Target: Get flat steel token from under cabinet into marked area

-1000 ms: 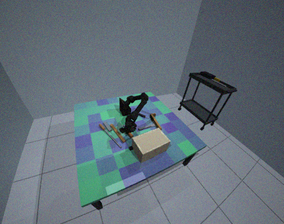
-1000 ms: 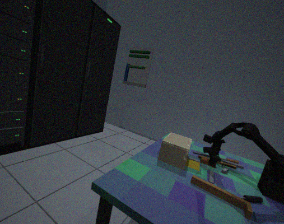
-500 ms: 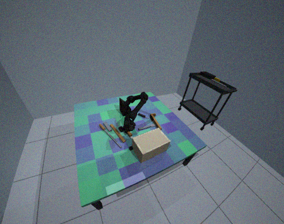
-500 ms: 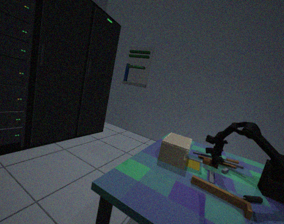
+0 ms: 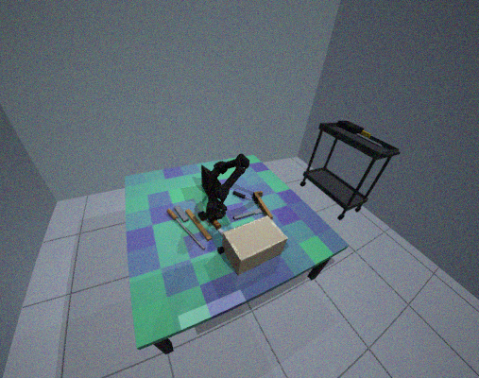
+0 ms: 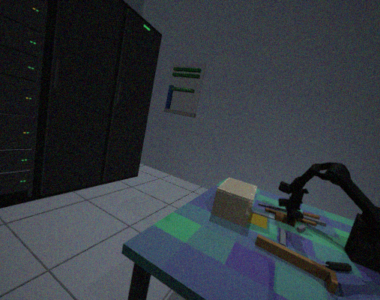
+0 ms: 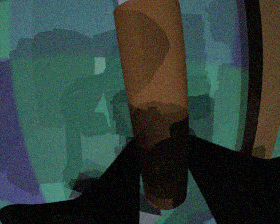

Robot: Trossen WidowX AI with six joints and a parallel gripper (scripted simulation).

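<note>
The short grey piece lies 6 cm behind my gripper tip and 3 cm to the left of it. Also, from my gripper tip: yellow marked patch: 16 cm ahead, 12 cm to the left, 1 cm below; flat grey bar: 14 cm behind, 18 cm to the right; wooden stick: 1 cm behind, 10 cm to the right.
</note>
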